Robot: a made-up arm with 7 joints.
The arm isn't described. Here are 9 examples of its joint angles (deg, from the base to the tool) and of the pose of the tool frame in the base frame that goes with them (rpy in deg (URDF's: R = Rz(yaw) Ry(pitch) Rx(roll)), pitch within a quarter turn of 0, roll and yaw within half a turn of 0; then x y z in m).
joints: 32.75 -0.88 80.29 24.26 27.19 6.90 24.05
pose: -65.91 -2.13 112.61 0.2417 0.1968 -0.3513
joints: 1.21 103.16 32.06 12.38 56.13 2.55 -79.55
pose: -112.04 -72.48 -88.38 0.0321 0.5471 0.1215
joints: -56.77 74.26 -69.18 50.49 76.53 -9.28 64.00
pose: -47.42 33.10 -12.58 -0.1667 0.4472 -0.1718
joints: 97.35 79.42 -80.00 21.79 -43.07 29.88 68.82
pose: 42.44 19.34 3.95 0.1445 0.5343 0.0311
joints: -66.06 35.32 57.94 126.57 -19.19 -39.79 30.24
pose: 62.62 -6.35 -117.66 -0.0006 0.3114 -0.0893
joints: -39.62 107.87 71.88 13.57 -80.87 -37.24 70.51
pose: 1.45 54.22 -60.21 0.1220 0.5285 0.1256
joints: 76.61 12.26 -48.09 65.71 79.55 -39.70 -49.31
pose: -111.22 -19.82 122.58 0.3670 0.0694 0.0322
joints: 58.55 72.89 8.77 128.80 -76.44 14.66 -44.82
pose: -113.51 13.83 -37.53 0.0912 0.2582 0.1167
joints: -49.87 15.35 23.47 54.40 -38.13 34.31 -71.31
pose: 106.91 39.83 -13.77 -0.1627 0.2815 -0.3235
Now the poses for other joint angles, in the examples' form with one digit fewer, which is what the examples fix.
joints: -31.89 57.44 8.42 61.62 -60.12 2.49 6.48
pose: 39.0 37.2 -83.3 0.055 0.427 -0.226
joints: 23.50 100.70 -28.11 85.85 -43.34 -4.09 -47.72
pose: 126.6 52.7 -92.2 0.170 0.403 0.031
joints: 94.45 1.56 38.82 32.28 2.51 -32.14 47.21
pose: 175.1 -14.0 163.6 0.403 0.201 0.111
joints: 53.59 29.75 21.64 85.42 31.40 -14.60 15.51
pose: -175.9 -15.3 -175.8 0.263 0.319 0.026
